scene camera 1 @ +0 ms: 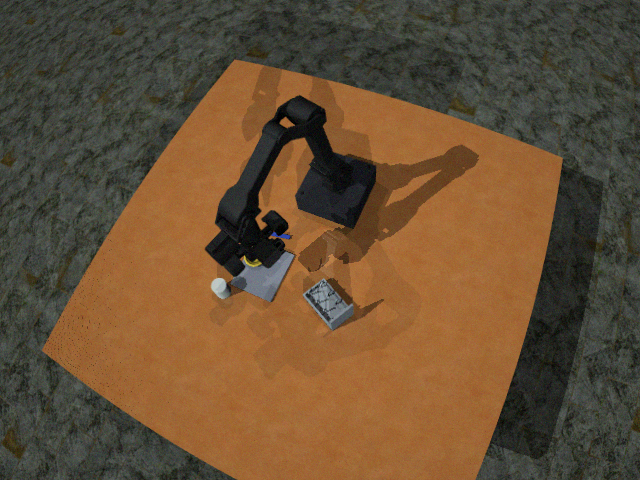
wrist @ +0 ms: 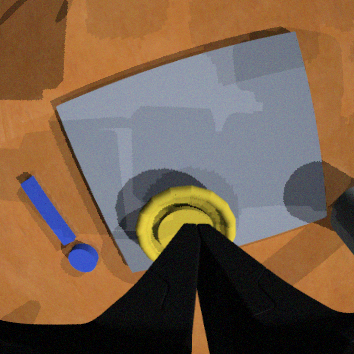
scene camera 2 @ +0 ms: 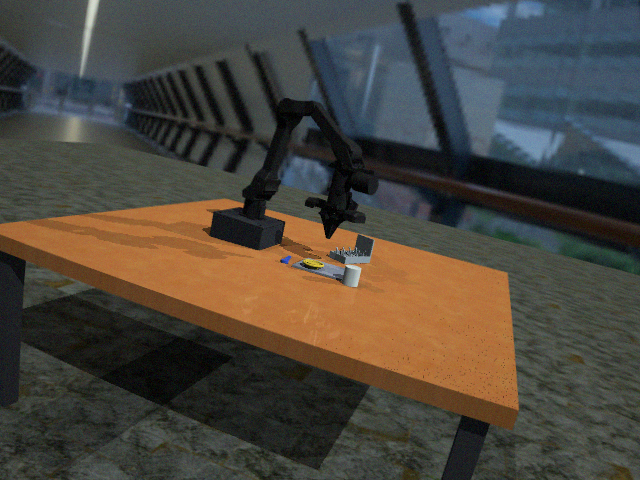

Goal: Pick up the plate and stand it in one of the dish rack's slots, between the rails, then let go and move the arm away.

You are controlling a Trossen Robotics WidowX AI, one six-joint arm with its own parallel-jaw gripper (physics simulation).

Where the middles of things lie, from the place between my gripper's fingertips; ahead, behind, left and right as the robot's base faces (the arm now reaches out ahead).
Labels:
Now: the grey mat (scene camera 1: 260, 281) 90 mm below my hand, 10 mm to the right of it and 10 mm ahead of it. The rest, counted from my hand: yellow plate (wrist: 158, 220): 80 mm below, 40 mm to the right, 10 mm behind; then blue spoon (wrist: 31, 187): 90 mm below, 90 mm behind, 40 mm to the right; then grey dish rack (scene camera 1: 333, 310): 200 mm to the left, 50 mm below, 10 mm behind.

